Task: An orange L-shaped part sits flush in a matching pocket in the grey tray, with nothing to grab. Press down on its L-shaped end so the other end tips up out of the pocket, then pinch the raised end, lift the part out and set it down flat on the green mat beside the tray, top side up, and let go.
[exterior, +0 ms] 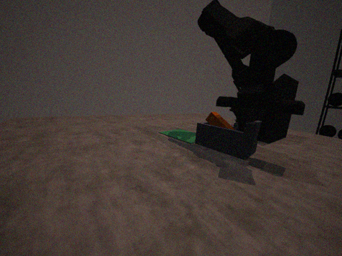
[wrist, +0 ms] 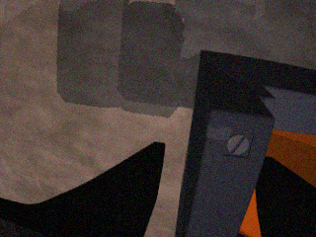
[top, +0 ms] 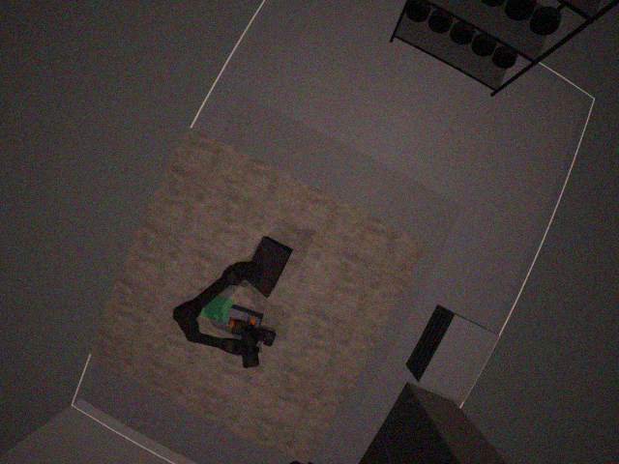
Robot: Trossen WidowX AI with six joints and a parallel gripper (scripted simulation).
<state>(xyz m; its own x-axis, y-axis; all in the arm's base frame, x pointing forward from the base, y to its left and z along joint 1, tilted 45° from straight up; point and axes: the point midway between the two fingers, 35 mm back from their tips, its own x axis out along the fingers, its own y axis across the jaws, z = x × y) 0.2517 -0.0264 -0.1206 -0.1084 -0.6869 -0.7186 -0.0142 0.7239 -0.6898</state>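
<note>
Right now the orange L-shaped part is 1 cm behind my gripper tip and 6 cm to the right of it. The rest, counted from my gripper tip: green mat (22 cm to the right, 6 cm below).
</note>
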